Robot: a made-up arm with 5 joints.
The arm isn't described. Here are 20 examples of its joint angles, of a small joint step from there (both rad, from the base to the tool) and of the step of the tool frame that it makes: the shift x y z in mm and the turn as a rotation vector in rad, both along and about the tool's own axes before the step.
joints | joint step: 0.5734 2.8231 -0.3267 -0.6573 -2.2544 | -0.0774 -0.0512 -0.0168 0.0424 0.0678
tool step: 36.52 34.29 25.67 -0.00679 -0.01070 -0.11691
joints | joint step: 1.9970 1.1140 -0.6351 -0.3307 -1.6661 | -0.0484 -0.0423 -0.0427 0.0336 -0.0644
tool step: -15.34 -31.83 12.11 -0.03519 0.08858 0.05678
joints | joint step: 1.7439 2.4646 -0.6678 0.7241 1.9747 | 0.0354 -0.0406 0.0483 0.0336 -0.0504
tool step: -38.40 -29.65 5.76 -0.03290 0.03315 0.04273
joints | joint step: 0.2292 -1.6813 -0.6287 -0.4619 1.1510 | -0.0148 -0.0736 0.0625 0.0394 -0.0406
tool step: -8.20 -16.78 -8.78 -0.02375 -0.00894 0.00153
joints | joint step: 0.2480 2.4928 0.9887 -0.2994 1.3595 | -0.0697 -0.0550 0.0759 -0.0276 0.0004
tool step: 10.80 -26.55 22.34 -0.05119 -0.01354 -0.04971
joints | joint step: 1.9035 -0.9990 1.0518 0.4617 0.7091 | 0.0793 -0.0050 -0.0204 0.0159 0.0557
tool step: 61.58 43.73 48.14 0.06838 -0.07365 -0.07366
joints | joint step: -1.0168 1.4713 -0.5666 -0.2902 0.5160 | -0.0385 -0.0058 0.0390 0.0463 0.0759
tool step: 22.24 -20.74 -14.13 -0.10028 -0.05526 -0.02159
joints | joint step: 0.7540 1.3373 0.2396 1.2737 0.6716 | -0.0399 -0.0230 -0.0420 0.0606 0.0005
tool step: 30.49 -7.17 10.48 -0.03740 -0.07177 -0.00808
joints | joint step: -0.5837 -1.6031 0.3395 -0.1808 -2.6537 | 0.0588 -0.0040 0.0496 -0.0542 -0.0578
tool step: -32.97 -34.10 45.42 -0.05143 0.03999 0.06450
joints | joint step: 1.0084 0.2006 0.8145 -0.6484 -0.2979 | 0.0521 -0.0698 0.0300 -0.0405 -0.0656
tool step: -3.86 58.19 6.04 0.14199 0.03306 0.07979
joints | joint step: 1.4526 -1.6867 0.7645 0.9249 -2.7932 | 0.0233 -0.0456 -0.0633 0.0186 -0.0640
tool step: -14.28 1.92 8.94 -0.08711 0.03482 -0.01620
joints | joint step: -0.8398 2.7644 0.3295 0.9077 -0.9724 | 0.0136 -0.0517 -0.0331 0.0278 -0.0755
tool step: 8.92 4.03 8.98 0.00490 -0.00748 0.07676
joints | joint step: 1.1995 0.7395 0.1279 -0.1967 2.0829 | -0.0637 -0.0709 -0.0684 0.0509 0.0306
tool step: -36.73 30.18 23.65 0.08286 0.01893 -0.03203
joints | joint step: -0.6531 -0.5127 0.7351 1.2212 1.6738 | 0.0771 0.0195 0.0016 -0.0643 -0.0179
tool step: 14.45 -6.08 -17.13 -0.03643 0.08233 -0.07606
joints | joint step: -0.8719 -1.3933 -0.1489 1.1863 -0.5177 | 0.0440 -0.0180 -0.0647 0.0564 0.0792
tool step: 78.49 10.72 9.68 -0.01245 -0.14965 -0.10227
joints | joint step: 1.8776 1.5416 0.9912 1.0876 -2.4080 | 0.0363 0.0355 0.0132 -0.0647 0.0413
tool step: 4.44 -39.27 -3.17 -0.03261 -0.02125 0.03161
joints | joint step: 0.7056 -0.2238 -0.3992 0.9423 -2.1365 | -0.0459 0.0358 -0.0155 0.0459 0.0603
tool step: 1.55 22.43 -10.52 0.01392 0.04106 -0.08290
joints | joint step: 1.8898 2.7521 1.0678 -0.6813 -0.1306 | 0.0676 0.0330 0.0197 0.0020 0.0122
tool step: 18.22 -6.76 -15.08 -0.01833 0.03586 -0.00781
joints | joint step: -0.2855 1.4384 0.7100 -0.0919 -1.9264 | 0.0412 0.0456 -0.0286 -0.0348 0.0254
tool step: -4.96 -18.50 -17.33 -0.01334 -0.03663 0.02237
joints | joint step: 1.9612 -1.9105 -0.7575 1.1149 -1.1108 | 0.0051 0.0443 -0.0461 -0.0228 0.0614
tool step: 16.66 -14.97 -9.64 -0.02844 -0.07082 -0.01883
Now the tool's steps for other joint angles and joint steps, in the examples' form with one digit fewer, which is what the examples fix.
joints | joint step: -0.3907 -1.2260 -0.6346 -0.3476 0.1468 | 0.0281 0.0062 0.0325 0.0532 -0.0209
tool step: 13.2 -21.1 -8.0 -0.0616 0.0086 0.0132
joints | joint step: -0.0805 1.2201 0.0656 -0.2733 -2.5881 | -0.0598 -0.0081 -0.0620 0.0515 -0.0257
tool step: -21.1 20.5 36.0 0.0338 0.0972 -0.0415
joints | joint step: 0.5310 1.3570 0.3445 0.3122 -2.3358 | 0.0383 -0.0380 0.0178 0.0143 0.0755
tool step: 28.0 -21.8 -4.3 -0.0316 -0.0721 -0.0062
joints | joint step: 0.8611 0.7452 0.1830 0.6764 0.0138 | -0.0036 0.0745 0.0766 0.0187 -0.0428
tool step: -47.7 -60.4 11.4 -0.1206 0.1258 0.0252
